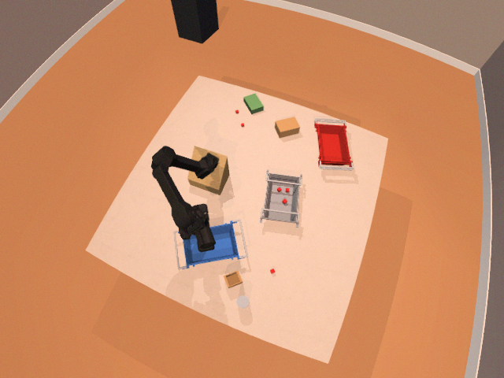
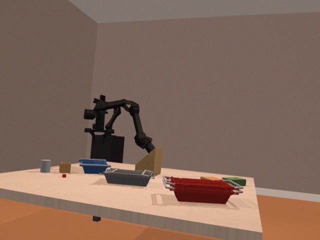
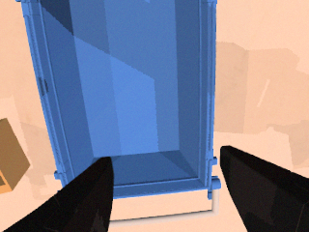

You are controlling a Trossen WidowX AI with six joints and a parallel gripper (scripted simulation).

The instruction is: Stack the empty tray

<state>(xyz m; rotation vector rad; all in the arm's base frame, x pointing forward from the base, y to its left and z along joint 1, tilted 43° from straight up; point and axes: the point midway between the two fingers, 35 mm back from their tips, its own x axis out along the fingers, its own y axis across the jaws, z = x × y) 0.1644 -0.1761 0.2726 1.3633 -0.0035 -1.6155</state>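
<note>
Right now my gripper tip is 10 mm short of the blue tray, 20 mm to the left of it and 130 mm above it. From my gripper tip the other things lie so: grey cylinder: 270 mm ahead, 170 mm to the right, 140 mm below; brown box: 180 mm ahead, 100 mm to the right, 160 mm below; red cube: 320 mm ahead, 20 mm to the left, 170 mm below.
</note>
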